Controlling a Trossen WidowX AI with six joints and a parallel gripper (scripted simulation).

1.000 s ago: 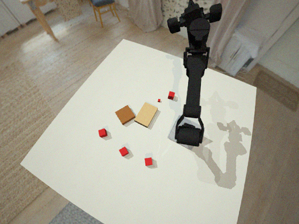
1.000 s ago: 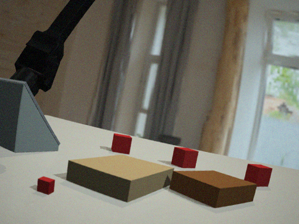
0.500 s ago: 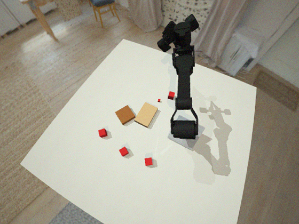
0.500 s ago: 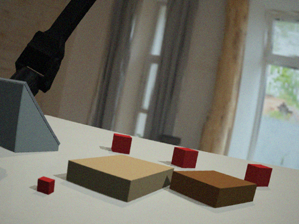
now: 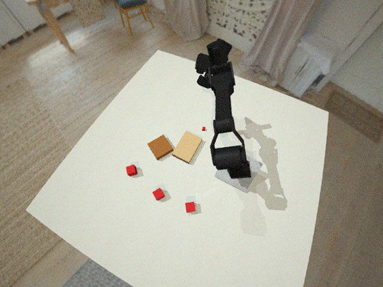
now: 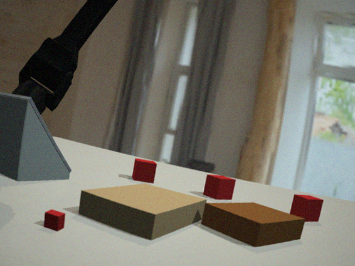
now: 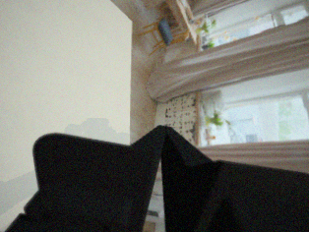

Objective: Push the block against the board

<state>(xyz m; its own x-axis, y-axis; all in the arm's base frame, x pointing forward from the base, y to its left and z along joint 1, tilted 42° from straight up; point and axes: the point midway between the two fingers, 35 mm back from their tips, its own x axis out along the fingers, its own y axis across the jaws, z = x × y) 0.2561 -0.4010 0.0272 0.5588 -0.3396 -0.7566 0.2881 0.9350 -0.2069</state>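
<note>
My gripper tip is 320 mm above the tan board, 290 mm to the right of it and 20 mm past it. The rest, counted from my gripper tip: brown square block 340 mm to the left, 320 mm below, 110 mm ahead.
</note>
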